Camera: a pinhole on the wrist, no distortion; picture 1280 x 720 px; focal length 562.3 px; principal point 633.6 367.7 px. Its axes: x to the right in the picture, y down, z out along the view. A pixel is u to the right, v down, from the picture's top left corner.
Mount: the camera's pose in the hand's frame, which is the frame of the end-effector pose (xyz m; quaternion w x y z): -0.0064 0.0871 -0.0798 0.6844 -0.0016 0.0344 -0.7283
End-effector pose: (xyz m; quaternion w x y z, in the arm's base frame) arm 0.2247 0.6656 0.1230 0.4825 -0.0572 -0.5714 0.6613
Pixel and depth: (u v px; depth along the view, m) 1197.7 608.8 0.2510
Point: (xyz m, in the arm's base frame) 0.1815 0.6047 0.3697
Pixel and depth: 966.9 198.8 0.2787
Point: 0.1971 0.4578 0.2179
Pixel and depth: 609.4 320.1 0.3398
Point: 0.0200 0.4806 0.1330
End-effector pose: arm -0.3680 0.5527 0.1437 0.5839 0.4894 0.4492 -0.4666
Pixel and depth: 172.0 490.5 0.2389
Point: -0.0817 0.4052 0.1353
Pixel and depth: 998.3 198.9 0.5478
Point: -0.6425 0.0908 0.3171
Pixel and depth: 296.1 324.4 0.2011
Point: -0.1644 0.4443 0.1931
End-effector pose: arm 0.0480 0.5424 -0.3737 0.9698 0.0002 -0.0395 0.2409
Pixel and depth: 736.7 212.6 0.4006
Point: -0.0666 0.4900 -0.0602
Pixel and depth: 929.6 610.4 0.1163
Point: 0.0776 0.5785 -0.3398
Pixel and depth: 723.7 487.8 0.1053
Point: 0.0341 0.6078 -0.3501
